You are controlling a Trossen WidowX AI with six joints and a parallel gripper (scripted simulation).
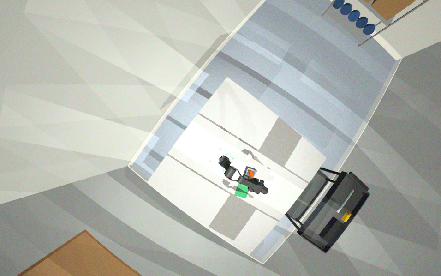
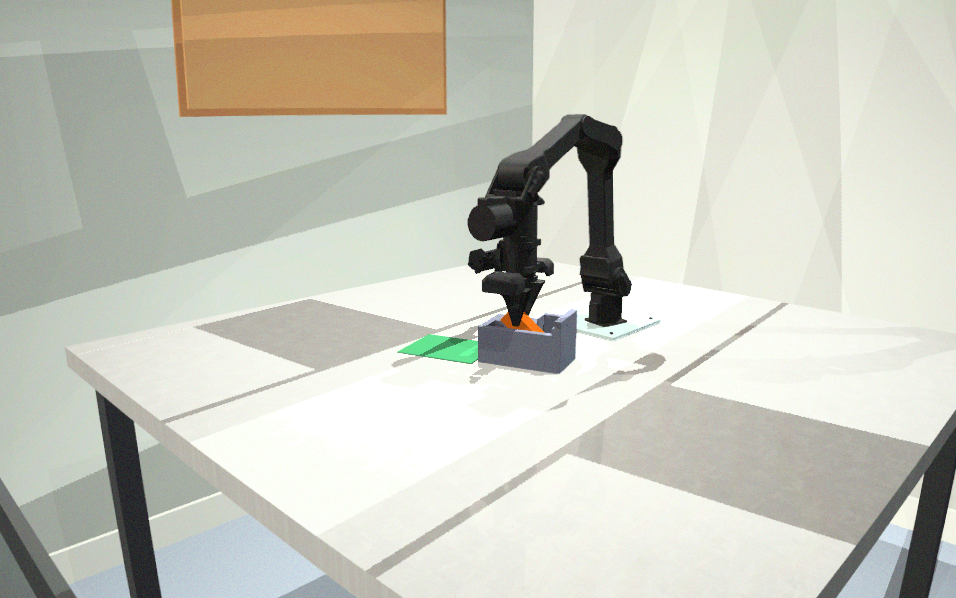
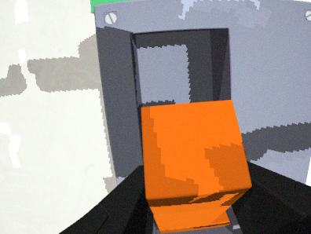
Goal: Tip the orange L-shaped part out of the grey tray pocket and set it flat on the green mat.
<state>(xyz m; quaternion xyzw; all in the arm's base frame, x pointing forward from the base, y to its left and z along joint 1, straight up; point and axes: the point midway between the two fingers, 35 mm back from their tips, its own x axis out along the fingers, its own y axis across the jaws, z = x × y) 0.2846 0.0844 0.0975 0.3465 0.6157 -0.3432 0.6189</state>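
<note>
My gripper tip is now 13 cm to the left of the green mat, 8 cm above it and 6 cm short of it. Round my gripper tip: orange L-shaped part: 3 cm below, 3 cm behind, 2 cm to the left.
</note>
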